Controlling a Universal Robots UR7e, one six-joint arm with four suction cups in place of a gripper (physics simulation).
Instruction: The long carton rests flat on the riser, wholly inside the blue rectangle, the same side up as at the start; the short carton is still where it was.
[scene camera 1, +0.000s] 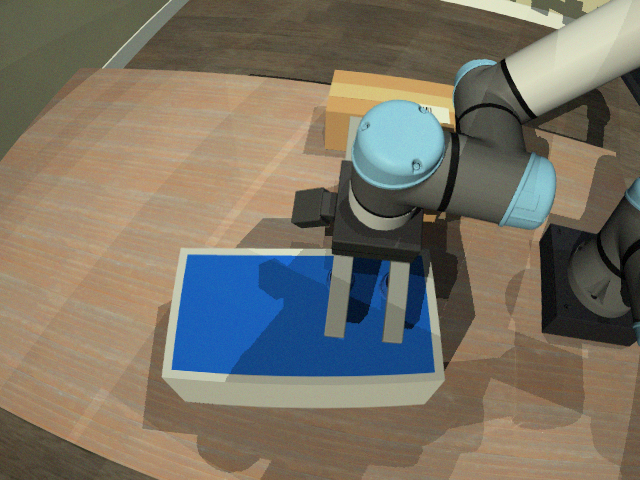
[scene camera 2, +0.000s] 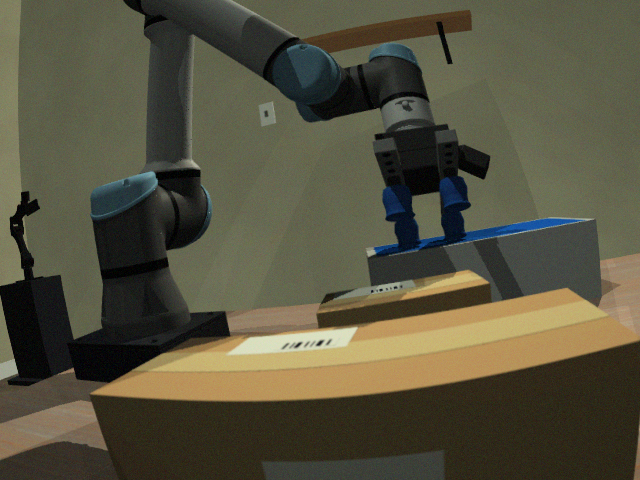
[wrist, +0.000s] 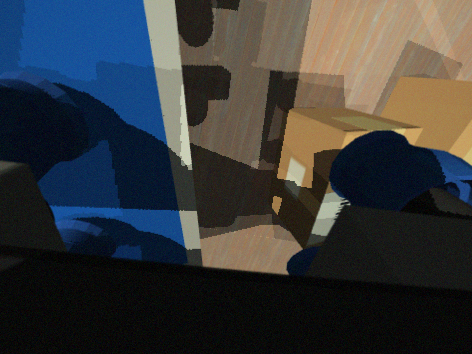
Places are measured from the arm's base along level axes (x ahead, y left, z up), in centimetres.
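Pixels of known places: hand at its tool point: (scene camera 2: 431, 228) (wrist: 209, 210); arm's base at its link origin: (scene camera 1: 602, 280) (scene camera 2: 146, 326).
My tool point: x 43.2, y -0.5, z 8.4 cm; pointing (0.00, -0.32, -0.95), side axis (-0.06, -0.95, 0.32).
Note:
Ahead of a thing's pixels: the offset from my tool point to its top centre.
The long carton @(dx -7.4, dy -37.8, dz -4.3 cm) (scene camera 1: 372, 85) (scene camera 2: 387, 361) (wrist: 430, 100) lies on the table at the back, label up. The short carton @(dx -4.8, dy -18.1, dz -4.3 cm) (scene camera 2: 403, 312) (wrist: 305, 145) lies between it and the riser; in scene camera 1 the arm hides most of it. The pale riser @(dx +8.6, dy +11.1, dz -2.6 cm) (scene camera 1: 305, 393) (scene camera 2: 547, 263) (wrist: 172, 100) bears the blue rectangle @(dx +8.6, dy +11.1, dz -2.6 cm) (scene camera 1: 222, 299) (scene camera 2: 542, 225) (wrist: 125, 40), with no carton on it. My gripper (scene camera 1: 376, 242) (scene camera 2: 428, 214) is open and carries no carton. Two cups are low over the riser's right part; contact is unclear. The other cups hang toward the short carton.
The arm's black base (scene camera 1: 555, 289) (scene camera 2: 149, 346) stands on the table to the right of the riser in scene camera 1. The dark wrist camera (scene camera 1: 310, 206) (scene camera 2: 473, 161) sticks out from the gripper's side. A black pedestal (scene camera 2: 36, 320) stands behind the arm base.

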